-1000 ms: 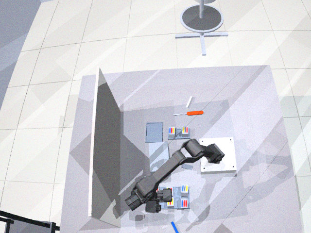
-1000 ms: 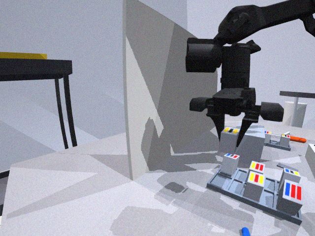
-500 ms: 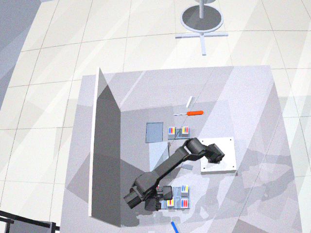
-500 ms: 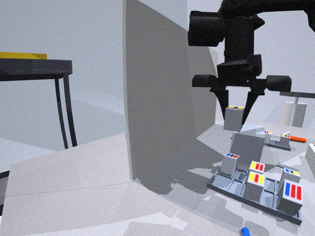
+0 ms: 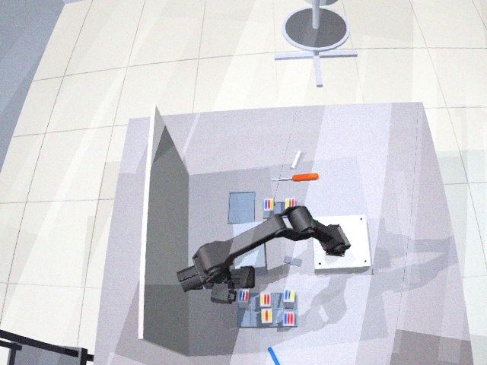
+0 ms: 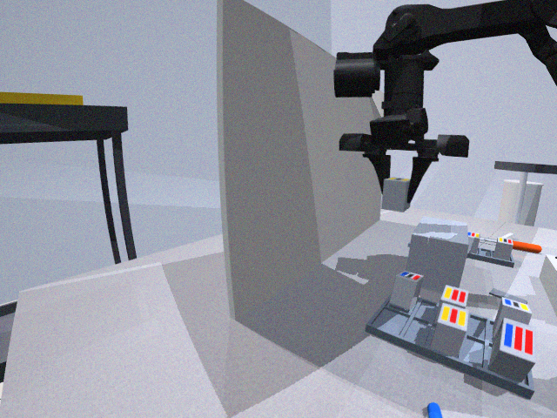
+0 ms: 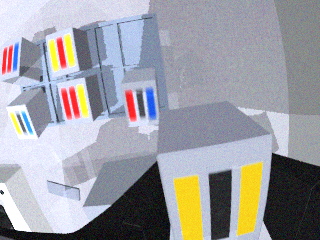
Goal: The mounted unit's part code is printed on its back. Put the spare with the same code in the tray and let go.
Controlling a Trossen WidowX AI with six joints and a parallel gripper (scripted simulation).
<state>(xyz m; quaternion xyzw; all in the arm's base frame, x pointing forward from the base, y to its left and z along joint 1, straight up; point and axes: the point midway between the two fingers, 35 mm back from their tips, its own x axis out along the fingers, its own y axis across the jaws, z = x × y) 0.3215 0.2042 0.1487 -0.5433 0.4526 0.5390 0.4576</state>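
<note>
The light-blue tray is 340 mm to the right of my gripper tip, 170 mm below it and 30 mm ahead of it. The rest, counted from my gripper tip: mounted unit (160 mm to the right, 120 mm below, 40 mm behind); then grey spare (20 mm above); then tall white panel (200 mm ahead, 110 mm to the right, 50 mm above).
</note>
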